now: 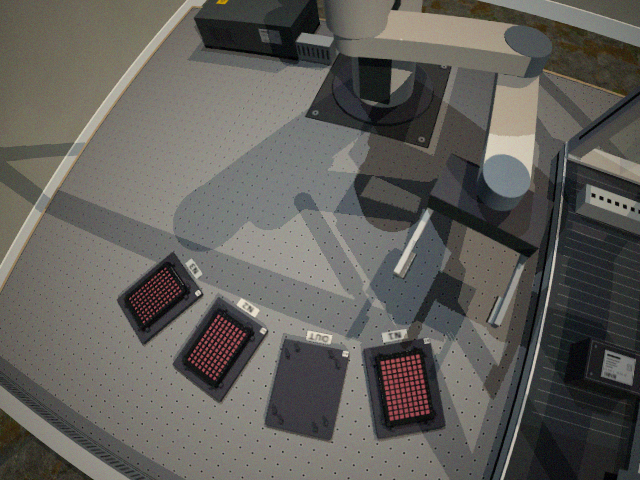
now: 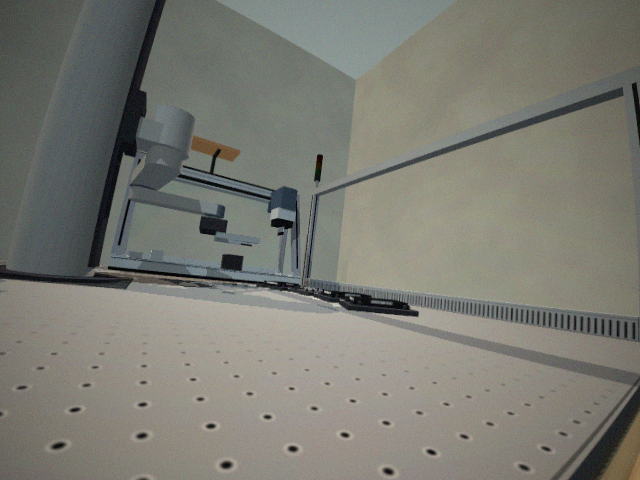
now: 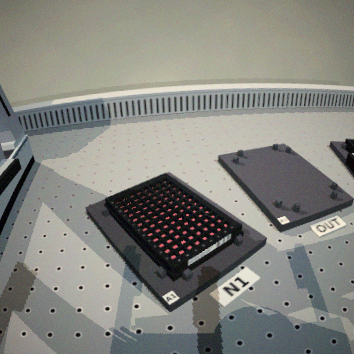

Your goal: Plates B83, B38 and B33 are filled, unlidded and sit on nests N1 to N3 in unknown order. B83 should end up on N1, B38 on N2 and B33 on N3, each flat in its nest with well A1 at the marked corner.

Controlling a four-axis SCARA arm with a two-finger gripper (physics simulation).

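Places are measured from the arm's base along level axes (x down, y left, z ahead), in metres.
Pixels of known places: gripper, fingertip midpoint: [image 1: 445, 300] [image 2: 255, 242] [image 3: 181, 138]; arm's base, origin of the base link: [image 1: 382, 90] [image 2: 50, 281].
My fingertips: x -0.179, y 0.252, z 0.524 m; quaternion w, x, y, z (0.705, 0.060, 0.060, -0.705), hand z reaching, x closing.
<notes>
Ahead of a thing's pixels: the offset from my fingertips to its top centre. "pt": to the spot under its first point. Level surfaces: height alone.
My gripper [image 1: 448, 294] [image 2: 251, 241] is open and empty, its fingers wide apart, well above the table between the arm base and nest N1. A black plate with red wells @(dx +0.140, dy -0.005, dz +0.128 m) [image 1: 405, 387] [image 3: 170, 220] sits on N1 @(dx +0.144, dy -0.005, dz +0.128 m) [image 1: 385, 432] [image 3: 215, 265] and looks flat; its label is too blurred to read. Similar plates sit on N2 @(pt dx +0.154, dy -0.311, dz +0.264 m) [image 1: 219, 395] and N3 @(pt dx +0.154, dy -0.508, dz +0.227 m) [image 1: 144, 336]: one plate @(dx +0.140, dy -0.350, dz +0.183 m) [image 1: 218, 347] on N2, another plate @(dx +0.140, dy -0.521, dz +0.142 m) [image 1: 156, 295] on N3. Their labels cannot be read. The A1 mark @(dx +0.154, dy +0.006, dz +0.036 m) [image 1: 427, 341] [image 3: 170, 298] shows at a corner of N1. The plates' A1 wells cannot be made out.
The OUT nest @(dx +0.144, dy -0.166, dz +0.189 m) [image 1: 307, 387] [image 3: 285, 185] holds no plate and lies between N1 and N2. A framed dark deck @(dx +0.117 m) [image 1: 542, 413] runs along the right, with a white slotted block @(pt dx +0.072, dy +0.289, dz -0.312 m) [image 1: 610, 204] and a black box @(pt dx +0.046, dy +0.307, dz +0.005 m) [image 1: 610, 364]. A dark control box @(pt dx +0.081, dy -0.616, dz -0.559 m) [image 1: 253, 31] stands behind, left of the arm base.
</notes>
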